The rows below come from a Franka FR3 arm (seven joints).
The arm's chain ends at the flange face. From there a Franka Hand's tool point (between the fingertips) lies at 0.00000 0.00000 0.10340 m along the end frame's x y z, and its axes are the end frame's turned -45 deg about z.
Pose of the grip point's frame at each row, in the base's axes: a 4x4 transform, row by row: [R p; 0 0 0 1], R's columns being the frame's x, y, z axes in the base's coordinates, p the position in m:
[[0.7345 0.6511 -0.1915 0.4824], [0.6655 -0.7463 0.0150 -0.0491], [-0.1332 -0.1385 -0.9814 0.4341], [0 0 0 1]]
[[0.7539 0.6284 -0.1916 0.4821], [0.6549 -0.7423 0.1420 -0.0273], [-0.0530 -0.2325 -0.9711 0.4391], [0 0 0 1]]
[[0.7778 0.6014 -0.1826 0.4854], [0.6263 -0.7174 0.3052 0.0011], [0.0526 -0.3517 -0.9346 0.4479], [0 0 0 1]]
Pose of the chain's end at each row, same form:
[[0.9798 -0.0590 -0.1915 0.5022], [-0.0571 -0.9983 0.0150 -0.0507], [-0.1921 -0.0037 -0.9814 0.5356], [0 0 0 1]]
[[0.9774 -0.0887 -0.1916 0.5019], [-0.0618 -0.9880 0.1420 -0.0420], [-0.2019 -0.1269 -0.9711 0.5395], [0 0 0 1]]
[[0.9752 -0.1247 -0.1826 0.5043], [-0.0644 -0.9501 0.3052 -0.0305], [-0.2115 -0.2859 -0.9346 0.5445], [0 0 0 1]]

